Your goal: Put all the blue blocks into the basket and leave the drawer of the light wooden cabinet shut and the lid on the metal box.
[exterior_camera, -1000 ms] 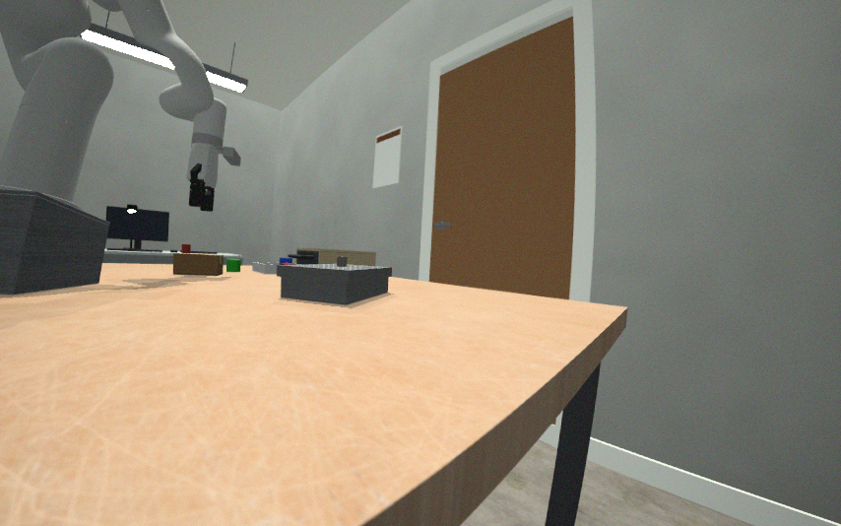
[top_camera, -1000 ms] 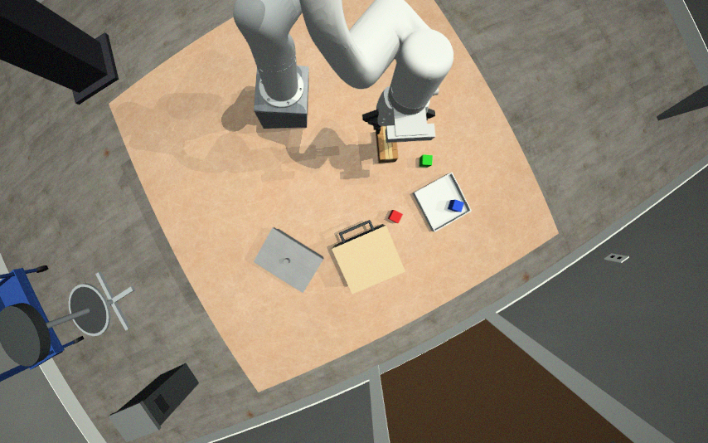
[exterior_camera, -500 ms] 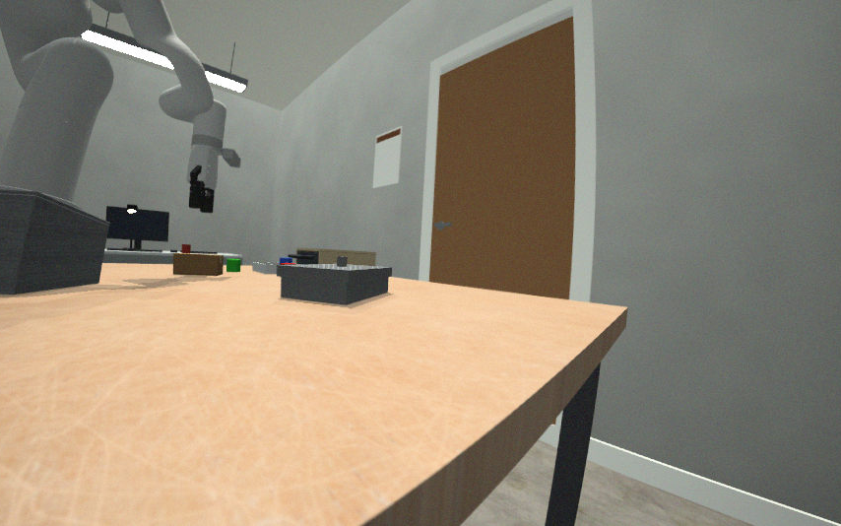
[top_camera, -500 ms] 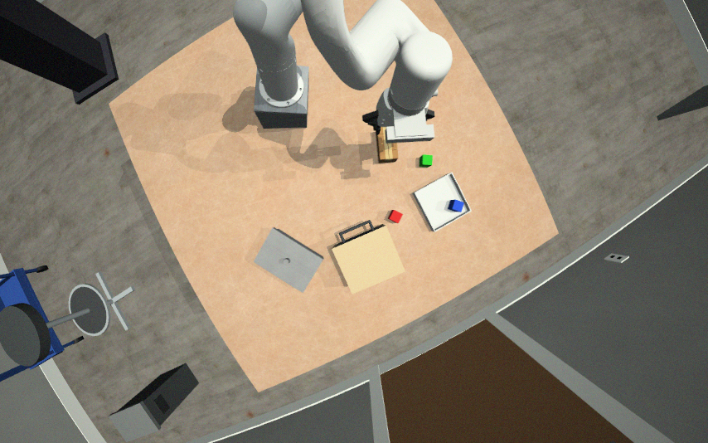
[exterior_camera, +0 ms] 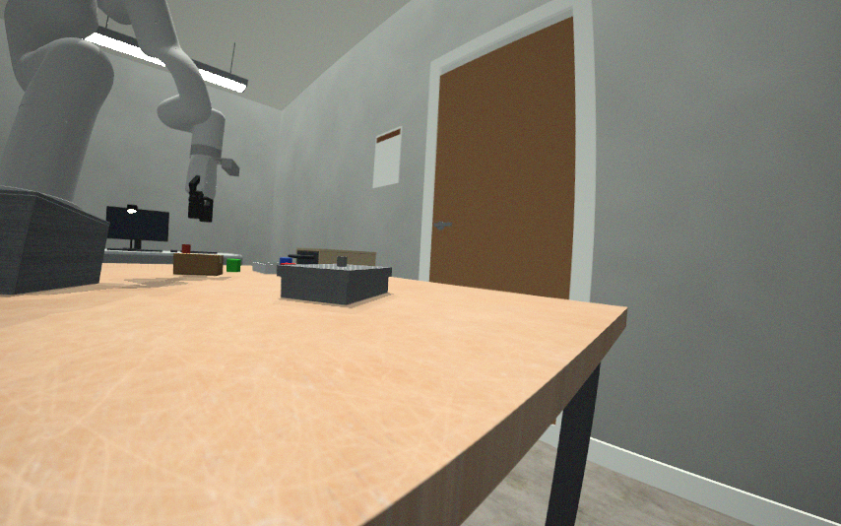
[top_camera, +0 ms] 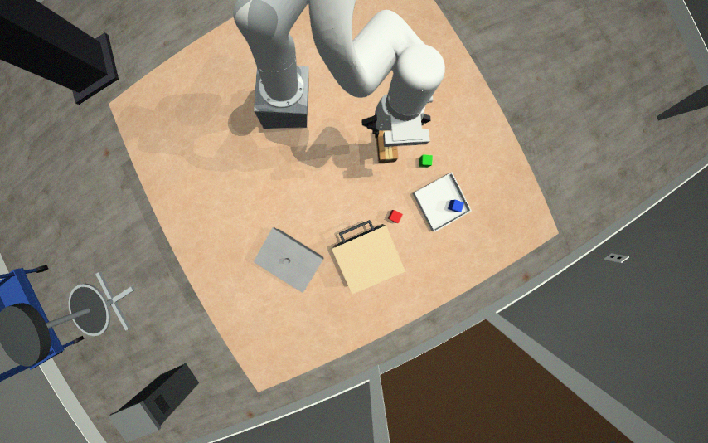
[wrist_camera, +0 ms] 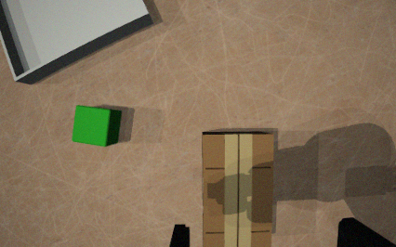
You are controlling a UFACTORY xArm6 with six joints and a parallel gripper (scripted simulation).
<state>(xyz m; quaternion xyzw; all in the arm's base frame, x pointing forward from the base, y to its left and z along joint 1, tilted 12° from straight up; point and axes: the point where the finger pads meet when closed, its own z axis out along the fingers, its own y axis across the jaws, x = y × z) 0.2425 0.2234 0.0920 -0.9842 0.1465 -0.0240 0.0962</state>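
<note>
Now: the small brown box 120 mm below my hand. From my hand the other things lie so: light wooden cabinet: 310 mm ahead, 190 mm to the right, 120 mm below; then white basket: 240 mm ahead, 140 mm below, 110 mm to the left; then red block: 230 mm ahead, 140 mm below, 60 mm to the right.
</note>
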